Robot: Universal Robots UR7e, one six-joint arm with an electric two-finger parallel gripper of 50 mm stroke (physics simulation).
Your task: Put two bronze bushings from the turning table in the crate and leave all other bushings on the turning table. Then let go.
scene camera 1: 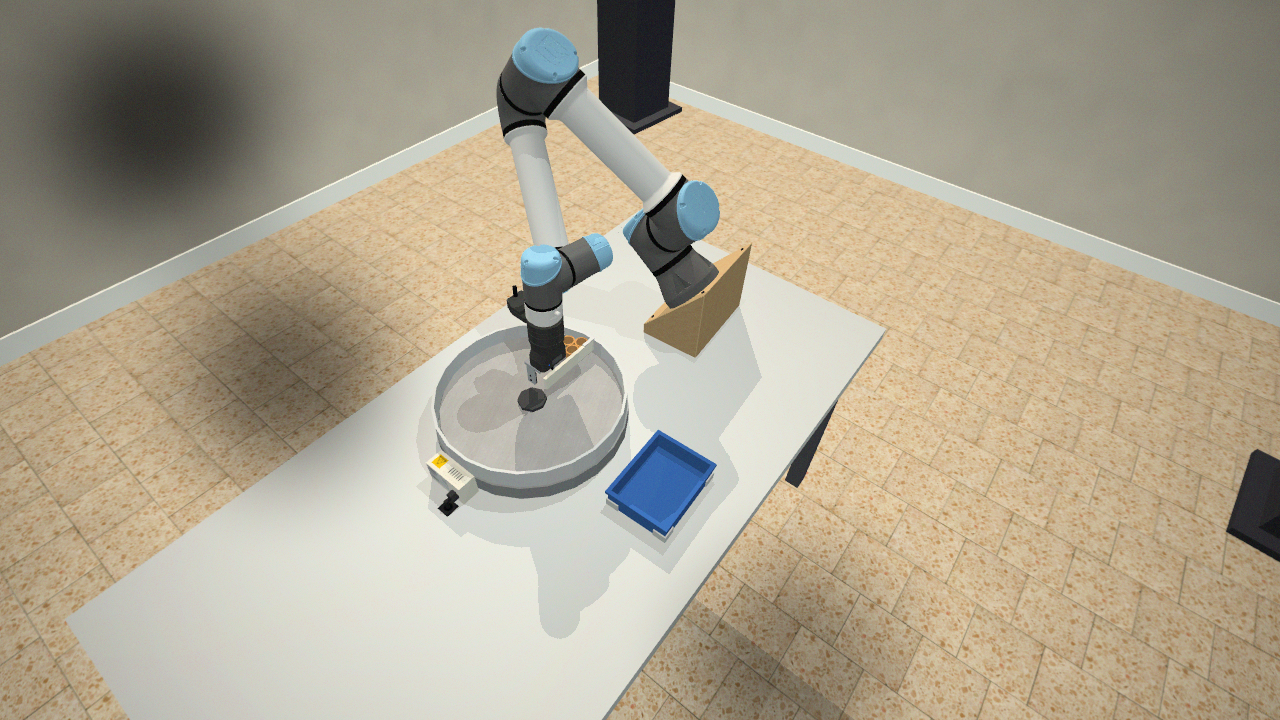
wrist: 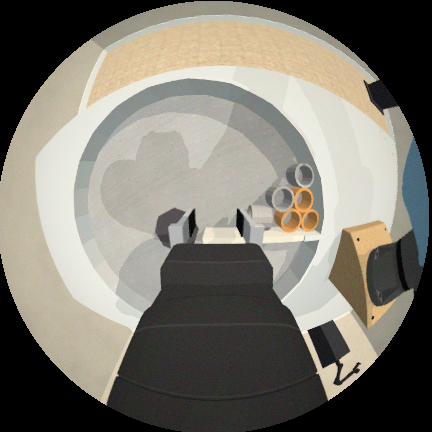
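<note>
Three bronze bushings stand together in the turning table, beside its white bar: one bushing behind two others, left and right. Grey bushings are beside them: one near the wall, one left of the rear bronze one, and one just right of the right finger, partly hidden by it. My gripper is open and empty, over the turning table near the bar, left of the bushings in the wrist view. The blue crate is empty.
The white bar crosses part of the turning table. A dark hub stands at its centre. A control box is at its outer edge. A wooden wedge carries the arm's base.
</note>
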